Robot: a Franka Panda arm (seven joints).
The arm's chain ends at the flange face. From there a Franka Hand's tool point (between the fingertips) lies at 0.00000 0.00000 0.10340 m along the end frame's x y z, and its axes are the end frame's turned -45 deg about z.
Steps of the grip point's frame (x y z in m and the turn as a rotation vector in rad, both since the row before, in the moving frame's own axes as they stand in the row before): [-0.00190, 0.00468, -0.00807, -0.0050, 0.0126, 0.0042]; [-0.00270, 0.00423, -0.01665, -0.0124, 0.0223, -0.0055]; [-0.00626, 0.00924, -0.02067, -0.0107, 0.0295, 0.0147]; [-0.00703, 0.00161, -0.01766, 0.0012, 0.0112, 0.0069]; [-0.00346, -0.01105, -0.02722, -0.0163, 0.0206, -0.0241]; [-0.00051, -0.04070, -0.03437, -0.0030, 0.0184, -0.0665]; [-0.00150, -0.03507, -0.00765, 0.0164, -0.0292, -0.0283]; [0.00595, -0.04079, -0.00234, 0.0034, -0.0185, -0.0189]
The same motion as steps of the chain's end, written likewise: [0.00068, 0.00521, -0.00806, 0.0054, 0.0124, 0.0042]; [-0.00145, 0.00563, -0.01662, 0.0070, 0.0245, -0.0055]; [-0.00084, 0.01231, -0.02062, 0.0133, 0.0284, 0.0147]; [-0.00457, 0.00701, -0.01765, 0.0088, 0.0071, 0.0069]; [-0.01295, -0.00502, -0.02718, 0.0030, 0.0261, -0.0241]; [-0.03067, -0.02724, -0.03435, 0.0109, 0.0151, -0.0665]; [-0.02254, -0.02472, -0.00759, -0.0091, -0.0322, -0.0283]; [-0.02305, -0.03417, -0.00232, -0.0107, -0.0155, -0.0189]
